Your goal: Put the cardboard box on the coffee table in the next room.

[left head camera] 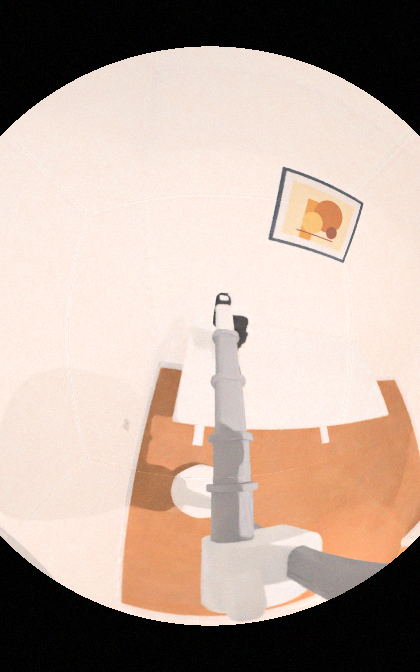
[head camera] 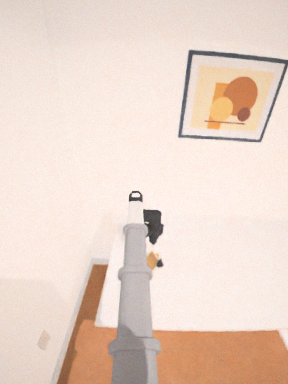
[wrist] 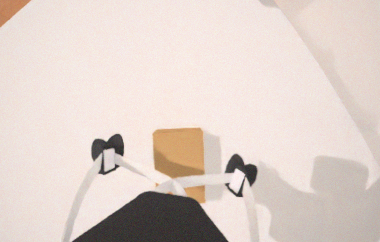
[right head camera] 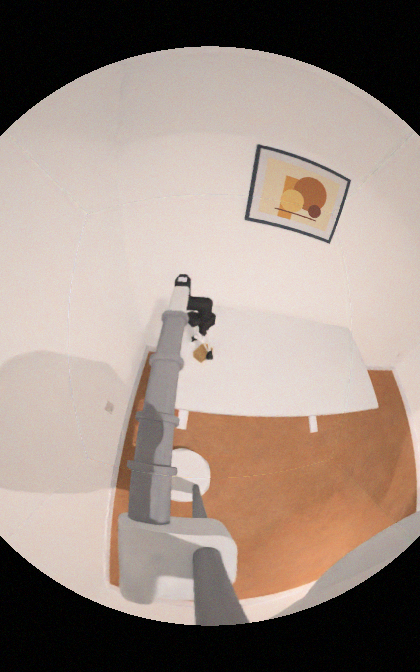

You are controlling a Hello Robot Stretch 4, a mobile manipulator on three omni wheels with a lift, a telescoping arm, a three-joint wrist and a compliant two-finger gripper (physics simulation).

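Places are measured from the robot's base along level axes (x ahead, y left, z up), in centimetres.
Pixels of known places: gripper, fingertip midpoint: point(head camera: 151, 258) point(wrist: 175, 157).
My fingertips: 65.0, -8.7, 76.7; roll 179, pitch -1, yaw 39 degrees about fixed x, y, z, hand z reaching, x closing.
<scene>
Behind a point stands the place of what it marks, as x, y, z.
The cardboard box point(head camera: 153, 260) {65.2, -10.3, 74.3} point(right head camera: 201, 353) point(wrist: 179, 150) {65.0, -8.1, 74.3}, small and tan, lies on a white table point(head camera: 215, 280) {54.9, -43.9, 69.3} point(left head camera: 300, 385) point(right head camera: 280, 370) point(wrist: 100, 75) {50.4, -10.2, 69.3}. My gripper point(right head camera: 202, 347) point(wrist: 175, 157) {65.0, -8.7, 76.7} is open, with its dark fingertips spread to both sides of the box and apart from it. In the wrist view the near end of the box is partly hidden by the white finger strips and the dark gripper body. In the left head view the box does not show. No other table that could be the coffee table shows.
A framed picture point(head camera: 232, 100) {109.1, -54.9, 154.9} point(left head camera: 316, 215) point(right head camera: 298, 194) hangs on the wall behind the table. A round white object point(left head camera: 192, 492) point(right head camera: 192, 467) stands on the orange-brown floor point(left head camera: 165, 565) point(right head camera: 280, 500) below my extended arm. A wall runs close along the left side.
</scene>
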